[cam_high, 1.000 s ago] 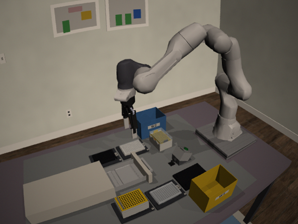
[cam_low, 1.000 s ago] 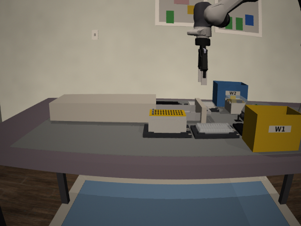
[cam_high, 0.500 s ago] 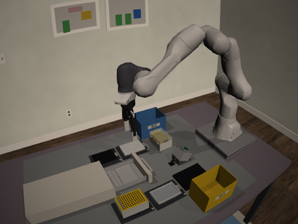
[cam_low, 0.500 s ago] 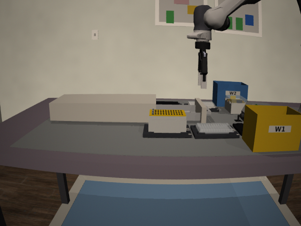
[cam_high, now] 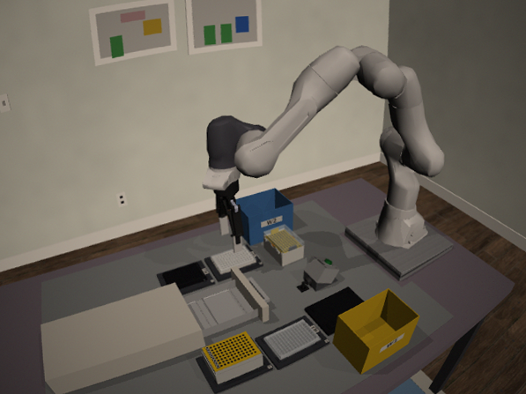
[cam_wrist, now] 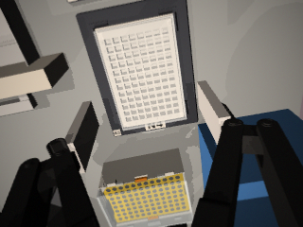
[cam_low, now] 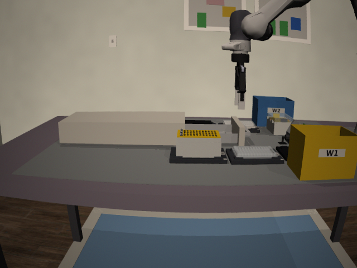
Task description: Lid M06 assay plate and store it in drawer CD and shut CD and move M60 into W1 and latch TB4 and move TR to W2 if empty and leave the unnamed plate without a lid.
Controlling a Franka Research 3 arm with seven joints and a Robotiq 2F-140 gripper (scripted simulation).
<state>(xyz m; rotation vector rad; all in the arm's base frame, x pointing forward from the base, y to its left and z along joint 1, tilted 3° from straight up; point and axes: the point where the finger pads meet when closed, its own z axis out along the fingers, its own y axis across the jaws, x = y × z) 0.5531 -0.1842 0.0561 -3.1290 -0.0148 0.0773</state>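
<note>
Right now my hand is 10 cm above the white plate. From my hand the other things lie so: blue bin W2 (18 cm behind, 13 cm to the right, 8 cm below); then black plate (18 cm ahead, 1 cm to the left, 10 cm below); then tip box TB4 (17 cm behind, 3 cm to the left, 7 cm below).
</note>
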